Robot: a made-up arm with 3 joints. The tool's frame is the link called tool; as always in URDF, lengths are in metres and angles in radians.
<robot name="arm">
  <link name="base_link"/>
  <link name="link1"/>
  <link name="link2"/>
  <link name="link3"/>
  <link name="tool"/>
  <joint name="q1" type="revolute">
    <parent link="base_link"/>
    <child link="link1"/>
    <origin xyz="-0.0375 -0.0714 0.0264"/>
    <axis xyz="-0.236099 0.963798 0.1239"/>
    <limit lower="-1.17" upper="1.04"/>
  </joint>
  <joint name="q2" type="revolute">
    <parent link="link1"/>
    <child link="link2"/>
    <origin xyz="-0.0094 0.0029 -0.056"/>
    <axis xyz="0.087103 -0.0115 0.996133"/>
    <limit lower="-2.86" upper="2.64"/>
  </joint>
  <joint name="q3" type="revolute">
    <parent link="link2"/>
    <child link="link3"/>
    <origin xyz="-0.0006 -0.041 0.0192"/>
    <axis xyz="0 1 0"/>
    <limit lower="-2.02" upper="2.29"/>
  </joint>
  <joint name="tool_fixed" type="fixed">
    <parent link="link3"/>
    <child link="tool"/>
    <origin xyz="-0.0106 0.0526 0.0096" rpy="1.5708 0 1.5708"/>
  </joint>
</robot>
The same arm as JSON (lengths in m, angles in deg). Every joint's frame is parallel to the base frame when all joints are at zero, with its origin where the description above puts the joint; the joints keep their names.
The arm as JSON. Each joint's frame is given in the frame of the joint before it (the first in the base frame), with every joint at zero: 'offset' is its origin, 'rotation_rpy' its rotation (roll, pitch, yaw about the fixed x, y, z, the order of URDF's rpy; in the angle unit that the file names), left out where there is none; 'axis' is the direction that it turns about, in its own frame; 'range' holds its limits. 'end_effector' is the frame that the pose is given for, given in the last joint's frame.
{"length_unit": "m", "angle_unit": "deg", "chain": [{"id": "q1", "offset": [-0.0375, -0.0714, 0.0264], "axis": [-0.236099, 0.963798, 0.1239], "range": [-67.04, 59.59]}, {"id": "q2", "offset": [-0.0094, 0.0029, -0.056], "axis": [0.087103, -0.0115, 0.996133], "range": [-163.87, 151.26]}, {"id": "q3", "offset": [-0.0006, -0.041, 0.0192], "axis": [0.0, 1.0, 0.0], "range": [-115.74, 131.21]}], "end_effector": {"offset": [-0.0106, 0.0526, 0.0096], "rotation_rpy": [90.0, 0.0, 90.0]}}
